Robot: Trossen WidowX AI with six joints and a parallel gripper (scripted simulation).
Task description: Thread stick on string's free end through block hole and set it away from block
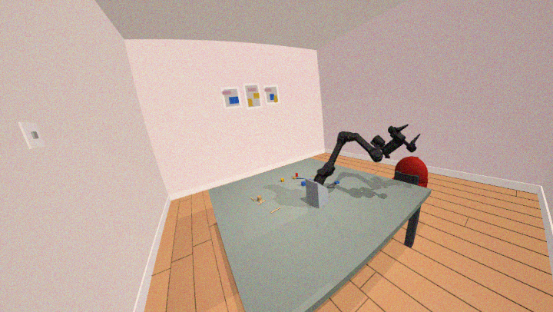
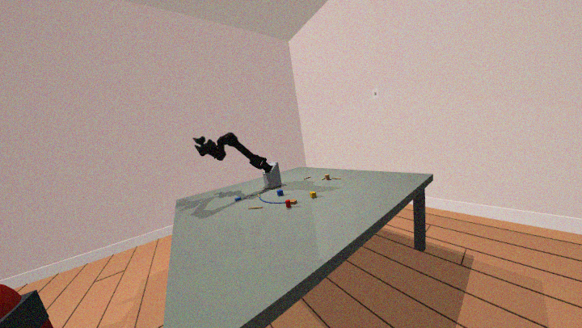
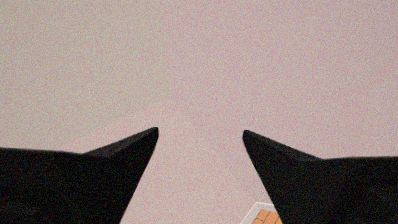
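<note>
Right now the thin stick is 70 cm ahead of my gripper tip, 10 cm to the left of it and 44 cm below it. Also, from my gripper tip: blue block: 47 cm ahead, 11 cm to the left, 43 cm below; round wooden button: 84 cm ahead, 27 cm to the left, 43 cm below; thin wooden stick: 55 cm ahead, 22 cm to the left, 44 cm below.
</note>
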